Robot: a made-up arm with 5 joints. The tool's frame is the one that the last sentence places.
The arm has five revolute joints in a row. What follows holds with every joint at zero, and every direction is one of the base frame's. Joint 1 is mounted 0.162 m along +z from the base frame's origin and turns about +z. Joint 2 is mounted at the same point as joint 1 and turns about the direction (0, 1, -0.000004). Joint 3 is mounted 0.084 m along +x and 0.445 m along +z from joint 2 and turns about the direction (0, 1, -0.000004). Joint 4 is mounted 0.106 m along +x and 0.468 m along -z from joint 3 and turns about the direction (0, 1, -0.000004). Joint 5 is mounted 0.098 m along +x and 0.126 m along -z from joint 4 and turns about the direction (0, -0.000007, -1). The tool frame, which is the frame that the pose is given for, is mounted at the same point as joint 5; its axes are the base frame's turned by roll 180, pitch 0 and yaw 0 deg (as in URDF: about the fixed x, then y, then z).
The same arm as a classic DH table. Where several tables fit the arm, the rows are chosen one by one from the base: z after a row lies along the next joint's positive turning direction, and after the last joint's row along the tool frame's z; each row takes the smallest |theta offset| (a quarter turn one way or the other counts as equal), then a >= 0, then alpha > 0; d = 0 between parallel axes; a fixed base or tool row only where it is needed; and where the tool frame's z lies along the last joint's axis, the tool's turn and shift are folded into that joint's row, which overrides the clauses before.
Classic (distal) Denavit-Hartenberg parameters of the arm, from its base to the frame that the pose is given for. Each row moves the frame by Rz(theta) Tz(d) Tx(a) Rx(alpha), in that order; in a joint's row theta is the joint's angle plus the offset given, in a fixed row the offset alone. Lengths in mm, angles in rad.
joint 1: d 162  theta0 0  a 0  alpha -1.5708
joint 2: d 0  theta0 -1.3842  a 452.9  alpha 0
joint 3: d 0  theta0 -0.4093  a -479.9  alpha 0
joint 4: d 0  theta0 -1.3481  a -98  alpha 1.5708
joint 5: d 126  theta0 3.1416  a 0  alpha 0

